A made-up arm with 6 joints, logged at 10 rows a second.
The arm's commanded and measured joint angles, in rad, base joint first. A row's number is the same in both.
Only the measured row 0 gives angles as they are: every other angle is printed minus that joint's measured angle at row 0.
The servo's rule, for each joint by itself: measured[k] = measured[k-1] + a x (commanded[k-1-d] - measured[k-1]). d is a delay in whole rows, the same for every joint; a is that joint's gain. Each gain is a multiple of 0.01, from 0.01 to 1. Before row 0 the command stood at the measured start. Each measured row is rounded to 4 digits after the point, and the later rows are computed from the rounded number. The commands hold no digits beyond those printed.
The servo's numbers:
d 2
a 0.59 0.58 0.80 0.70 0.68 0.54
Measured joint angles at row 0:
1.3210 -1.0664 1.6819 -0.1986 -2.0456 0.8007
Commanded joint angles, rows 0 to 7:
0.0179 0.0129 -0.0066 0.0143 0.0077 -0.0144
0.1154 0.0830 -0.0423 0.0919 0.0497 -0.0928
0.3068 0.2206 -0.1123 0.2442 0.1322 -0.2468
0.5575 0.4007 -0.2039 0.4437 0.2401 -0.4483
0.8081 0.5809 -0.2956 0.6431 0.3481 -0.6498
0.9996 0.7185 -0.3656 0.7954 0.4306 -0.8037
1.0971 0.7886 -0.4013 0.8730 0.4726 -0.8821
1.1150 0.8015 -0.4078 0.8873 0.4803 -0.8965
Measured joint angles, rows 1 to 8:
0.0000 0.0000 0.0000 0.0000 0.0000 0.0000
0.0000 0.0000 0.0000 0.0000 0.0000 0.0000
0.0106 0.0075 -0.0053 0.0100 0.0052 -0.0078
0.0724 0.0513 -0.0349 0.0673 0.0355 -0.0537
0.2107 0.1495 -0.0968 0.1911 0.1013 -0.1580
0.4153 0.2952 -0.1825 0.3679 0.1957 -0.3148
0.6471 0.4609 -0.2730 0.5605 0.2993 -0.4957
0.8551 0.6103 -0.3471 0.7249 0.3886 -0.6620

